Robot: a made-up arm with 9 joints. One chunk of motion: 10 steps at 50 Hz.
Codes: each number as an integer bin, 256 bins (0 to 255) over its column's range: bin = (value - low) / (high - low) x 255, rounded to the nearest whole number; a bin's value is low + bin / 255 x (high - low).
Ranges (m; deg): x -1.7..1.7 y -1.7..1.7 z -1.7..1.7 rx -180..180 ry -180..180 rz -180..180
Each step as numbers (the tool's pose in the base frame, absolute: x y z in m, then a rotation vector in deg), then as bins.
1 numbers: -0.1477 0.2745 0.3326 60.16 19.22 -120.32
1 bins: 116 148 152 170 141 42
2 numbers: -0.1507 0.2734 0.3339 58.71 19.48 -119.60
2 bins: 116 148 153 169 141 43
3 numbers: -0.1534 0.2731 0.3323 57.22 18.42 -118.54
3 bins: 116 148 152 168 141 44
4 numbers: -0.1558 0.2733 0.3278 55.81 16.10 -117.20
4 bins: 116 148 152 167 139 44
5 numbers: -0.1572 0.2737 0.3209 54.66 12.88 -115.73
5 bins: 116 148 152 166 137 46
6 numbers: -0.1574 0.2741 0.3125 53.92 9.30 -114.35
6 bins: 116 148 151 166 134 47
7 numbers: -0.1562 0.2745 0.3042 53.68 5.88 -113.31
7 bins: 116 148 150 166 132 47
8 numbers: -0.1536 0.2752 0.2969 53.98 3.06 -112.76
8 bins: 116 148 150 166 130 48
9 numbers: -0.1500 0.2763 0.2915 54.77 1.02 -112.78
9 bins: 116 148 149 166 128 48
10 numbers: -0.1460 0.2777 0.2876 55.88 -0.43 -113.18
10 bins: 117 148 149 167 127 47
